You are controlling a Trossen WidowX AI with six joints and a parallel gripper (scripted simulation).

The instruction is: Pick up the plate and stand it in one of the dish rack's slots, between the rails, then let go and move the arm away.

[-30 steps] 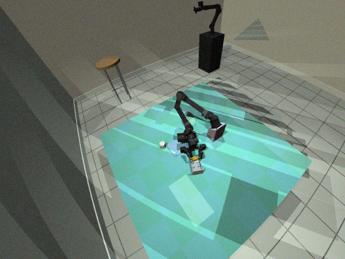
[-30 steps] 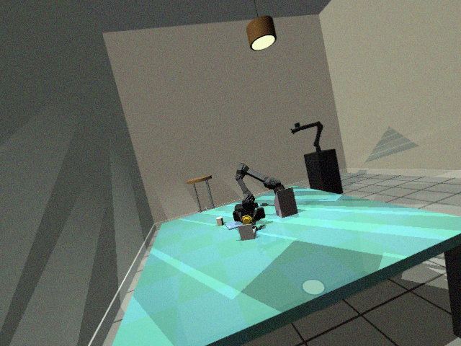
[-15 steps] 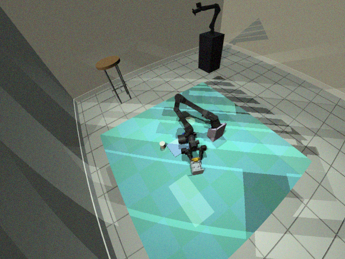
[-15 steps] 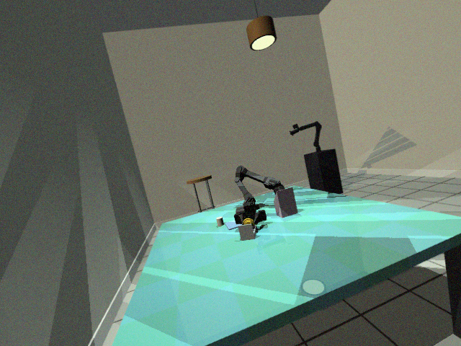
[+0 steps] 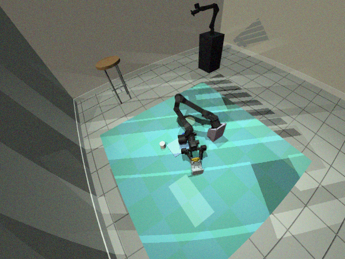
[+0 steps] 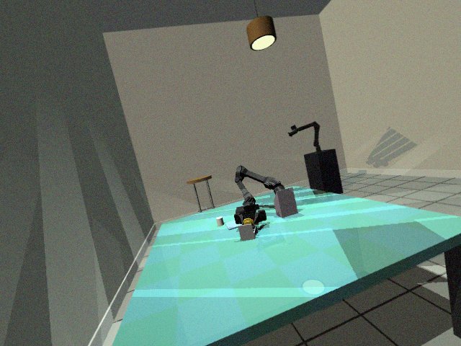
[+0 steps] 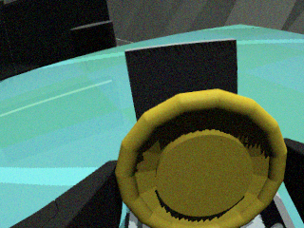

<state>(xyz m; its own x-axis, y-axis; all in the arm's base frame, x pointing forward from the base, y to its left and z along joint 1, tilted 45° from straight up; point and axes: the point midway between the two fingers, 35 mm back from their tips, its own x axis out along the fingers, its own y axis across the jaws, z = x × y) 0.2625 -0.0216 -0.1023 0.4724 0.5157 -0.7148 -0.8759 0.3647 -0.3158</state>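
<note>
My gripper tip is 1 cm to the left of the plate. Also, from my gripper tip: dish rack: 3 cm below, 2 cm to the left, 1 cm ahead; then blue spoon: 24 cm to the right, 9 cm behind, 5 cm below; then pale blue-grey patch: 20 cm to the right, 5 cm below, 1 cm ahead.
</note>
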